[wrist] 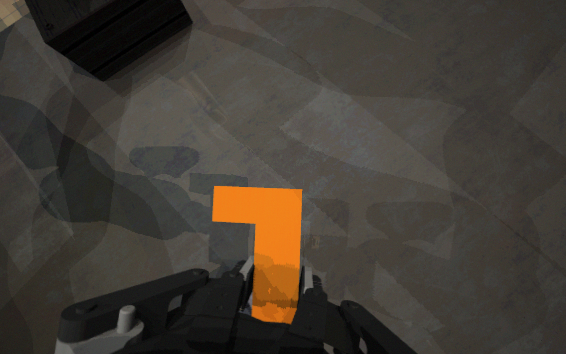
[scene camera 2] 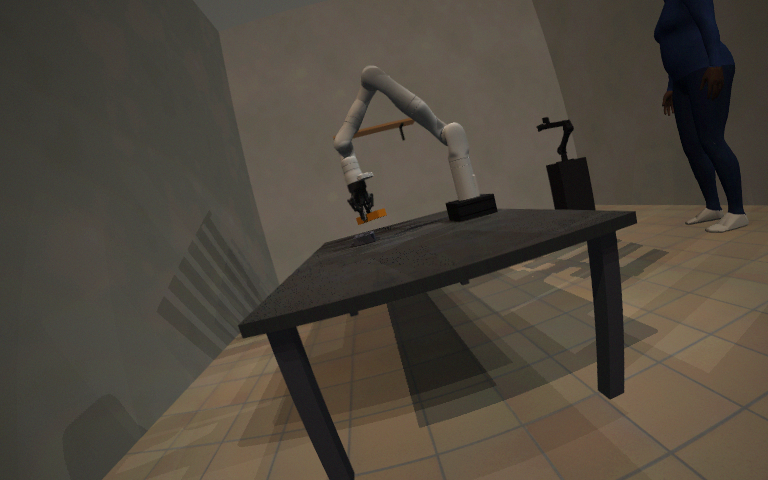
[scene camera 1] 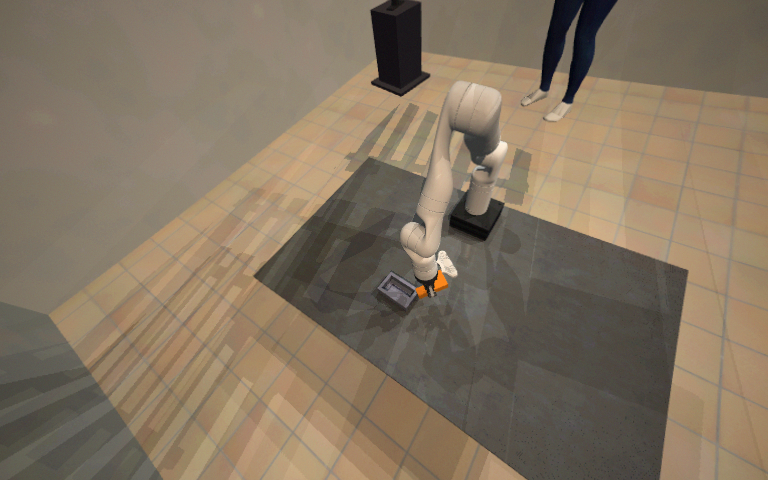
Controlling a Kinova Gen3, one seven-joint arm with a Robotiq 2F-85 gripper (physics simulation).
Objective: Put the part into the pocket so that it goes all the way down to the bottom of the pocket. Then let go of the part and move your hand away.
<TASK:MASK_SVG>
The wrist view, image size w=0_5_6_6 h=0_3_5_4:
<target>my gripper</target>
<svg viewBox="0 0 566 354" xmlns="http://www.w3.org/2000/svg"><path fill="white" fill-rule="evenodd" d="M417 353L359 303L343 300L341 305L338 306L327 300L328 295L323 291L321 279L317 275L312 275L311 267L302 266L297 309L291 324L262 321L248 314L240 313L239 311L244 312L253 291L254 255L251 255L247 261L239 261L231 271L224 272L221 278L208 278L209 272L207 270L194 268L72 304L61 313L55 354L329 354L324 349L324 343L333 347L334 354L364 354L359 348L360 338L362 338L367 347L367 354ZM182 295L181 306L168 312L170 302L175 297Z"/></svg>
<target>orange L-shaped block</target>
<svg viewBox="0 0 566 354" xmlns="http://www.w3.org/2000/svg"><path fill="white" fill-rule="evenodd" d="M214 186L212 221L256 224L252 316L262 321L291 324L297 309L299 291L302 189Z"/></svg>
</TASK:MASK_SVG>
